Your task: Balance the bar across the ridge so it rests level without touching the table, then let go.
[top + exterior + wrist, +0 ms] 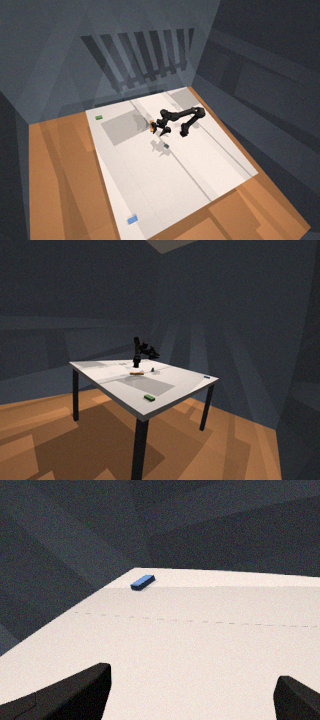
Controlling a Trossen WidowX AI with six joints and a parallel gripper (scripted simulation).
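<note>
Now: gripper tip 230 mm to the left of the orange bar, 190 mm above it and 80 mm past it. From my gripper tip the other things lie so: blue block (480 mm to the left, 390 mm ahead, 190 mm below); green block (520 mm to the right, 390 mm ahead, 190 mm below).
</note>
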